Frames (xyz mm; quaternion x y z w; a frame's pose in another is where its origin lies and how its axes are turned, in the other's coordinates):
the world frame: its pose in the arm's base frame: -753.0 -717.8 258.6 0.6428 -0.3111 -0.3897 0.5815
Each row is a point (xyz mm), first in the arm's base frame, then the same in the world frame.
Working: the arm's base frame: its pose in the world frame: -197.9 -309.3 -1007.1 -0.6428 0.3111 0.3897 0.5815

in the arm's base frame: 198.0 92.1 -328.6
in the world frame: -131.2 -636.1 -1217.9
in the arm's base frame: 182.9 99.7 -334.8
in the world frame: -144.4 -644.0 -1208.6
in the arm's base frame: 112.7 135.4 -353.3
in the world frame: -207.6 -670.7 -1165.7
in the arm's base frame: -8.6 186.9 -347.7
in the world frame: -313.3 -678.4 -1087.2
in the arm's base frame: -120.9 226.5 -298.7
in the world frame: -410.3 -641.0 -1011.2
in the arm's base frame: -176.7 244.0 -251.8
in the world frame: -459.8 -599.8 -972.9
